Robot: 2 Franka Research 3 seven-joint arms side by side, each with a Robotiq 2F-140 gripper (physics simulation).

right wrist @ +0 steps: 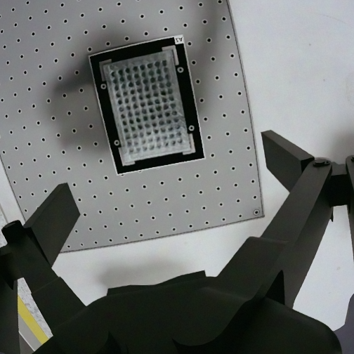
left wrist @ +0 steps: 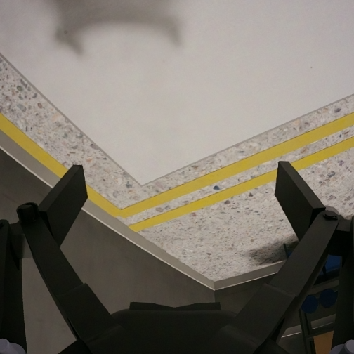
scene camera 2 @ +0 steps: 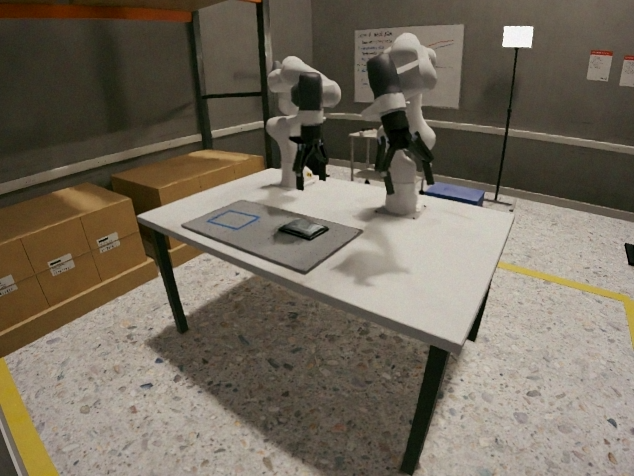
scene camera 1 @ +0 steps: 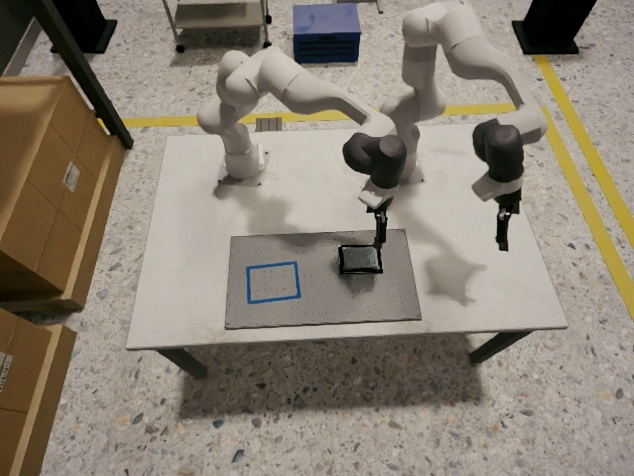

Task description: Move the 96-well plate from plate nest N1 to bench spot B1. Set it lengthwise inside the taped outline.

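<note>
The clear 96-well plate lies flat in the black nest, inside its corner brackets. The blue taped outline is on the board, left of the nest in both scene views, with no plate inside. My right gripper is open and empty, above the board near the nest's upper right corner in scene camera 1. My left gripper is open and empty, high above the table at the right, away from the plate.
The grey perforated board lies on the white table. Cardboard boxes stand beyond the table's left side. A blue chest stands on the floor behind.
</note>
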